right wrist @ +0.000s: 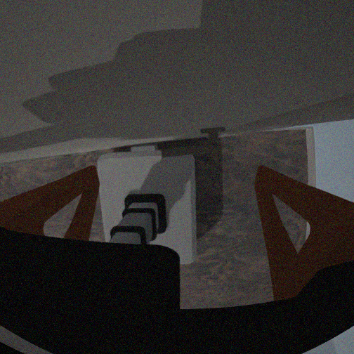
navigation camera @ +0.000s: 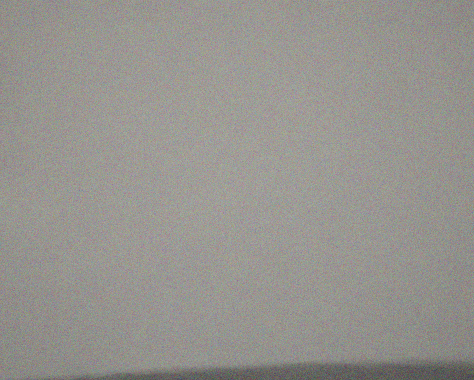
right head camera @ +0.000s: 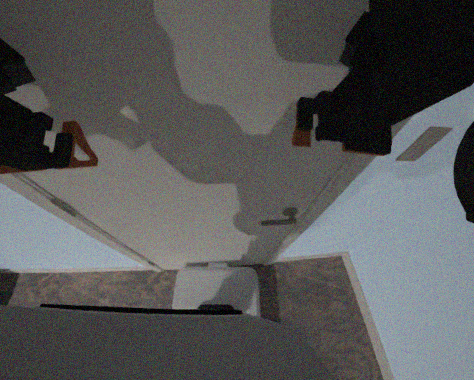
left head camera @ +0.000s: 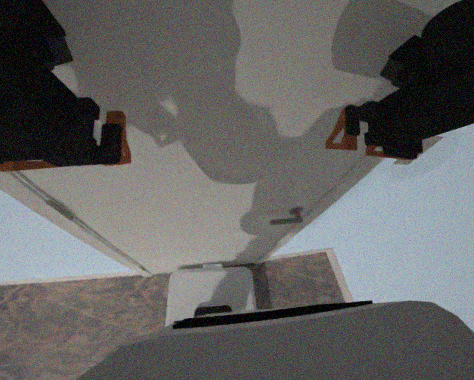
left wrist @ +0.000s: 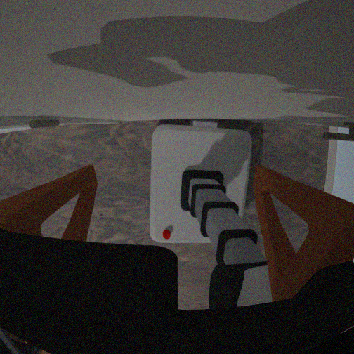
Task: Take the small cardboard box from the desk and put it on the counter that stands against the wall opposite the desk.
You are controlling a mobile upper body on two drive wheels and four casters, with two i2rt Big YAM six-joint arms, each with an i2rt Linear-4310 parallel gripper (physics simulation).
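Places are measured from the left arm's base along level axes (x ahead, y right, z down), in millimetres.
Where they show: left gripper, between the fingertips: (right head camera: 71,164) (left head camera: 97,160); right gripper, between the fingertips: (right head camera: 318,145) (left head camera: 346,148).
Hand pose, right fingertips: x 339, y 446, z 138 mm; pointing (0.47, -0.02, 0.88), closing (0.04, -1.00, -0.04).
Note:
After its pixels a point has its place.
The small cardboard box, the desk and the counter do not show in these views. My left gripper (left head camera: 82,162) @(y 8, x 296, z 159 mm) (right head camera: 45,164) (left wrist: 174,173) is open, its orange fingers wide apart with nothing between them. My right gripper (left head camera: 361,145) (right head camera: 327,142) @(y 446, x 339, z 139 mm) (right wrist: 176,174) is also open and empty. Both are held out in front of a large pale door (left head camera: 150,215) @(y 8, x 351, z 458 mm) (right head camera: 150,215) @(y 26, x 352, z 472 mm), which shows behind them in the head views and across the top of both wrist views.
The door has a dark lever handle (left head camera: 286,220) @(y 455, x 340, z 478 mm) (right head camera: 278,222) @(y 455, x 337, z 478 mm). Pale blue wall (left head camera: 410,225) @(y 1274, x 365, z 640 mm) (right head camera: 425,260) @(y 1282, x 249, z 756 mm) stands on both sides. My white base (left head camera: 190,287) @(y 93, x 213, z 1150 mm) (left wrist: 167,200) (right wrist: 120,185) is close to the door's foot, over brown patterned floor (left head camera: 300,280) @(y 939, x 229, z 1410 mm). A pale surface (navigation camera: 235,190) fills most of the navigation view.

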